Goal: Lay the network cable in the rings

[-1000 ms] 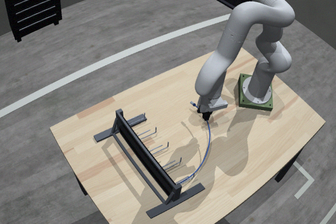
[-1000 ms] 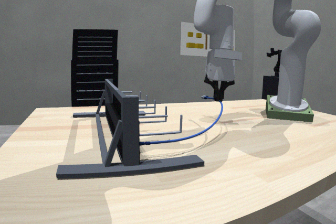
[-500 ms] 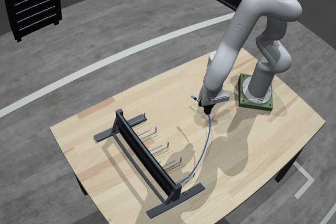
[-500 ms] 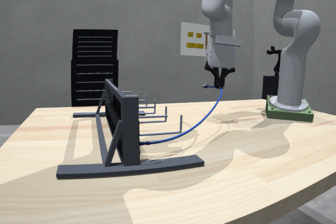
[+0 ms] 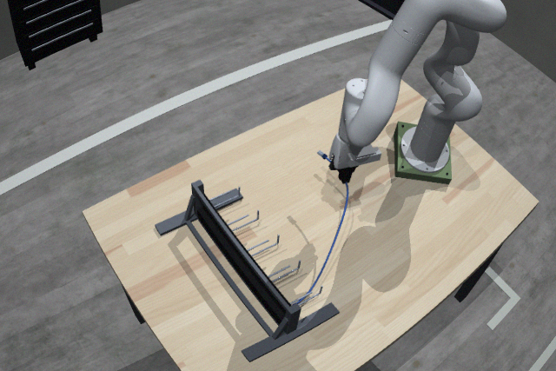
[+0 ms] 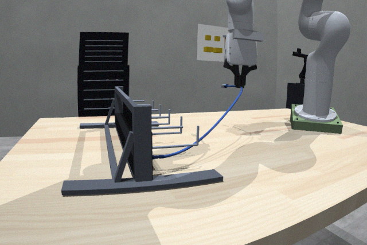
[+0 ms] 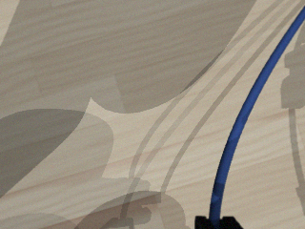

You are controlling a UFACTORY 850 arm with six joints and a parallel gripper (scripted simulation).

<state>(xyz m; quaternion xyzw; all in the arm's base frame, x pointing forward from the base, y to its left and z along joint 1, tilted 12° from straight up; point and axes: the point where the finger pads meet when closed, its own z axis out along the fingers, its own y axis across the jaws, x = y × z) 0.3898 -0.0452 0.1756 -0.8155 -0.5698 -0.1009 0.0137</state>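
The free plug lies 110 mm to the right of my hand, 20 mm below it and 20 mm behind it. From my hand the other things lie so: dark grey patch panel 350 mm ahead, 110 mm below.
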